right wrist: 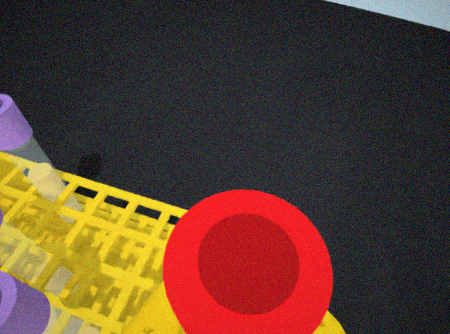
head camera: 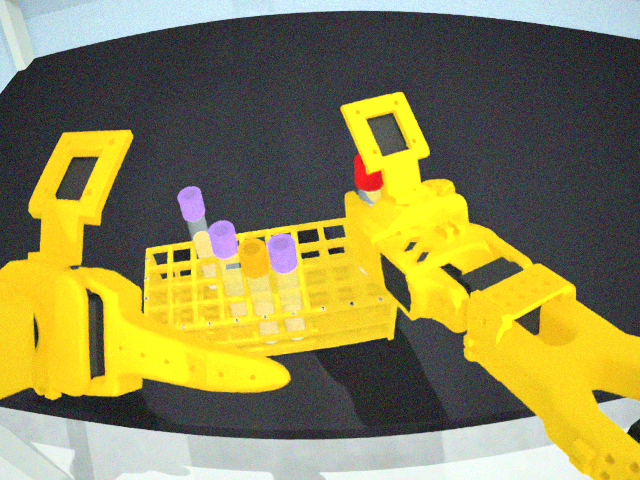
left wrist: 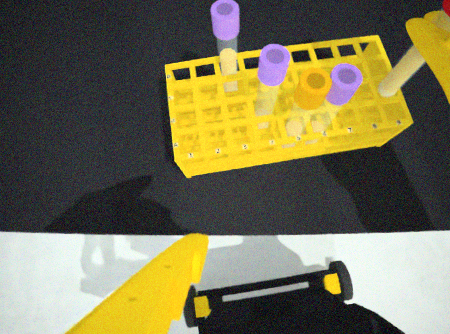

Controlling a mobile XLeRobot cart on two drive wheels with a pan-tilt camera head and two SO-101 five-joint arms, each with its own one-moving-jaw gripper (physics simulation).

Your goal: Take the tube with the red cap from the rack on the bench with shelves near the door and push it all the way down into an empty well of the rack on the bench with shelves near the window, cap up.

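Places are measured from the left arm's base along level axes (x back, y right, z up), in centimetres.
Where they show: left hand, tool point: [head camera: 118,298] [left wrist: 205,253]; right hand, tool point: [right wrist: 209,267] [head camera: 354,197] [left wrist: 416,24].
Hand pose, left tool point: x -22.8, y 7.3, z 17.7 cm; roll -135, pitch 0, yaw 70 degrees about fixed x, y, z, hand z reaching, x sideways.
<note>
Things, the pixels of their centre, and the offset from my left tool point. Level surfaces: height alone.
- tube with the red cap, body centre: [right wrist: 225,329] [head camera: 369,220] [left wrist: 421,50] dx -10.4, dy +15.3, dz -7.9 cm
- yellow rack, body centre: [right wrist: 96,274] [head camera: 263,295] [left wrist: 281,107] dx -11.7, dy +7.0, dz -16.1 cm
- orange-capped tube, body centre: [head camera: 262,299] [left wrist: 297,121] dx -8.5, dy +7.1, dz -12.6 cm
- dark bench top, surface height: dz -18.9 cm
The tube with the red cap [head camera: 364,173] [left wrist: 446,7] [right wrist: 248,262] is held cap up by my right gripper [head camera: 364,242] [left wrist: 425,42], which is shut on it below the cap. In the left wrist view its rounded lower end shows over the wells at the right end of the yellow rack [head camera: 341,304] [left wrist: 280,156] [right wrist: 150,206]; the exact gap is unclear. The right jaws are mostly hidden under the cap in the right wrist view. My left gripper [head camera: 279,376] [left wrist: 197,245] is open, one notched jaw showing, in front of the rack. Which bench this is cannot be told.
Three purple-capped tubes [head camera: 191,204] [head camera: 222,239] [head camera: 281,253] and an orange-capped tube [head camera: 253,258] [left wrist: 313,90] stand in the rack's left and middle wells. The dark bench top [head camera: 258,103] [left wrist: 100,150] ends at a front edge below the rack.
</note>
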